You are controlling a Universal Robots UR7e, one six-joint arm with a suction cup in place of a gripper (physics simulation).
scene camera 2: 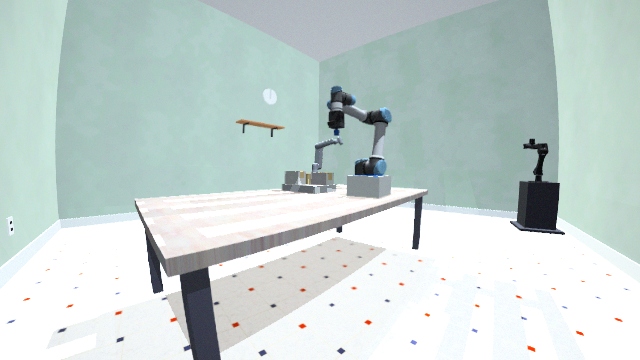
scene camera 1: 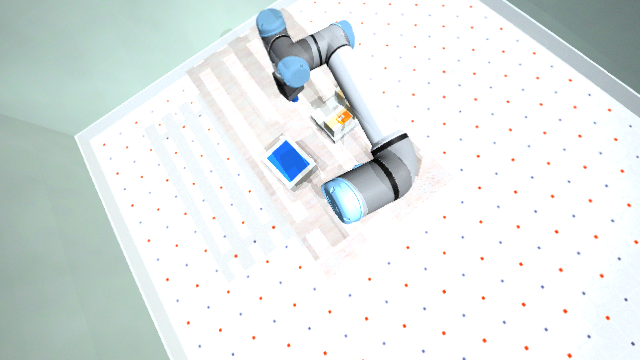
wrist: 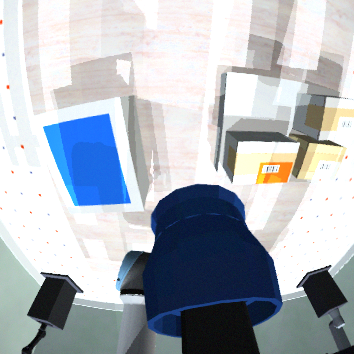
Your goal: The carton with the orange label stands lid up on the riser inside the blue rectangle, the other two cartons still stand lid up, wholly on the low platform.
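Places are measured from the arm's base along level axes (x ahead, y left, z up), in millimetres.
Where they show: hand, its tool point: [scene camera 2: 336, 135] [scene camera 1: 294, 98] [wrist: 198, 224].
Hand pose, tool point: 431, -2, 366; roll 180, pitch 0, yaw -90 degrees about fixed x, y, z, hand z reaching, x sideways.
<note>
Things, the pixels of their top centre, and the offset from my tool point, as dx, dy, dz. Level surfaces: height alone.
- carton with the orange label, centre of its top: [wrist: 266, 163] [scene camera 1: 338, 118] [scene camera 2: 322, 172] -103, -171, -242
- low platform, centre of its top: [wrist: 282, 130] [scene camera 1: 342, 111] [scene camera 2: 308, 184] -59, -258, -327
- riser, centre of its top: [wrist: 86, 166] [scene camera 1: 287, 160] [scene camera 2: 370, 175] -77, +200, -255
- blue rectangle, centre of its top: [wrist: 86, 166] [scene camera 1: 287, 160] -77, +200, -255
- pale wood table, height of its surface: dz -375
The carton with the orange label [scene camera 1: 332, 126] [wrist: 262, 157] stands lid up on the low platform [scene camera 1: 319, 119] [scene camera 2: 310, 190] [wrist: 250, 95], at the side toward the riser. Two other cartons [wrist: 330, 117] [wrist: 317, 157] stand beside it on the platform. They look upright, but the wrist view cuts off part of one. In scene camera 2 the labels are too small to tell. The riser [scene camera 1: 304, 171] [scene camera 2: 369, 187] [wrist: 124, 150] has the blue rectangle [scene camera 1: 289, 160] [wrist: 92, 165] on top, with no carton in it. My suction gripper [scene camera 1: 295, 99] [scene camera 2: 336, 133] [wrist: 197, 197] is open and empty, high above the table.
The pale wood table [scene camera 2: 235, 215] bears the platform and riser, which stand apart with a gap between them. My arm [scene camera 1: 355, 95] [scene camera 2: 380, 140] partly covers the cartons in scene camera 1. A grey arm [scene camera 2: 319, 155] and a black pedestal [scene camera 2: 538, 205] stand farther back.
</note>
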